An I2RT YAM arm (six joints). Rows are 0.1 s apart.
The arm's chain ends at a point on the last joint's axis. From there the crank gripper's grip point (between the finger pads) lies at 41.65 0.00 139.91 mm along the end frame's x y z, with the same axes.
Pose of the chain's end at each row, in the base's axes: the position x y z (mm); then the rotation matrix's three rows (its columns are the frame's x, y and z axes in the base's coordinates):
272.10, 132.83, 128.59; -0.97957, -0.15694, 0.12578; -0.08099, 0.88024, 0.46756; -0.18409, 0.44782, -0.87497
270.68, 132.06, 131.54; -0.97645, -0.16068, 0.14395; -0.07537, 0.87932, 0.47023; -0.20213, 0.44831, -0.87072
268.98, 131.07, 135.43; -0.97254, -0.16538, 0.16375; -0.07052, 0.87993, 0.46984; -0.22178, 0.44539, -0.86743
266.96, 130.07, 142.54; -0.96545, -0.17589, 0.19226; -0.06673, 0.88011, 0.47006; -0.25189, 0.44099, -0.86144
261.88, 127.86, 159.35; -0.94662, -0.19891, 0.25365; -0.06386, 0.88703, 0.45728; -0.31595, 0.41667, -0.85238
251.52, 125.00, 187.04; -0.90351, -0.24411, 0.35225; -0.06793, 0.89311, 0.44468; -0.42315, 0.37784, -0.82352
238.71, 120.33, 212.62; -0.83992, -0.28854, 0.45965; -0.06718, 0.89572, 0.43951; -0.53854, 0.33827, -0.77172
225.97, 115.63, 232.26; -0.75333, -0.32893, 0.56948; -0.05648, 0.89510, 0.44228; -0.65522, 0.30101, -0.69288
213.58, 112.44, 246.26; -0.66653, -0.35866, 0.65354; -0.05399, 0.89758, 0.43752; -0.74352, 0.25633, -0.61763
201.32, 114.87, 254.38; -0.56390, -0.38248, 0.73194; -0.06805, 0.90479, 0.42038; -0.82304, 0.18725, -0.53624
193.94, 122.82, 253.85; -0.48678, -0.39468, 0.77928; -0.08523, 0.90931, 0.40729; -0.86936, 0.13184, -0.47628
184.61, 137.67, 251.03; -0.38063, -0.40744, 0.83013; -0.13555, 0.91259, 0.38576; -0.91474, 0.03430, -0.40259
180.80, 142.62, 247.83; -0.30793, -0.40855, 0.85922; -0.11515, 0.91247, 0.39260; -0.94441, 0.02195, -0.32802
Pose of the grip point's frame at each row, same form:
248.90, 194.87, -1.49; -0.97957, -0.15694, 0.12578; -0.08099, 0.88024, 0.46756; -0.18409, 0.44782, -0.87497
250.15, 194.71, 1.30; -0.97645, -0.16068, 0.14395; -0.07537, 0.87932, 0.47023; -0.20213, 0.44831, -0.87072
251.38, 193.87, 4.83; -0.97254, -0.16538, 0.16375; -0.07052, 0.87993, 0.46984; -0.22178, 0.44539, -0.86743
253.65, 193.06, 11.52; -0.96545, -0.17589, 0.19226; -0.06673, 0.88011, 0.47006; -0.25189, 0.44099, -0.86144
257.94, 189.18, 26.93; -0.94662, -0.19891, 0.25365; -0.06386, 0.88703, 0.45728; -0.31595, 0.41667, -0.85238
263.17, 184.39, 54.20; -0.90351, -0.24411, 0.35225; -0.06793, 0.89311, 0.44468; -0.42315, 0.37784, -0.82352
268.04, 179.02, 82.22; -0.83992, -0.28854, 0.45965; -0.06718, 0.89572, 0.43951; -0.53854, 0.33827, -0.77172
274.27, 175.16, 108.03; -0.75333, -0.32893, 0.56948; -0.05648, 0.89510, 0.44228; -0.65522, 0.30101, -0.69288
277.26, 171.40, 128.88; -0.66653, -0.35866, 0.65354; -0.05399, 0.89758, 0.43752; -0.74352, 0.25633, -0.61763
280.24, 170.85, 145.08; -0.56390, -0.38248, 0.73194; -0.06805, 0.90479, 0.42038; -0.82304, 0.18725, -0.53624
282.69, 176.25, 151.00; -0.48678, -0.39468, 0.77928; -0.08523, 0.90931, 0.40729; -0.86936, 0.13184, -0.47628
284.90, 186.00, 156.60; -0.38063, -0.40744, 0.83013; -0.13555, 0.91259, 0.38576; -0.91474, 0.03430, -0.40259
288.19, 192.75, 162.60; -0.30793, -0.40855, 0.85922; -0.11515, 0.91247, 0.39260; -0.94441, 0.02195, -0.32802

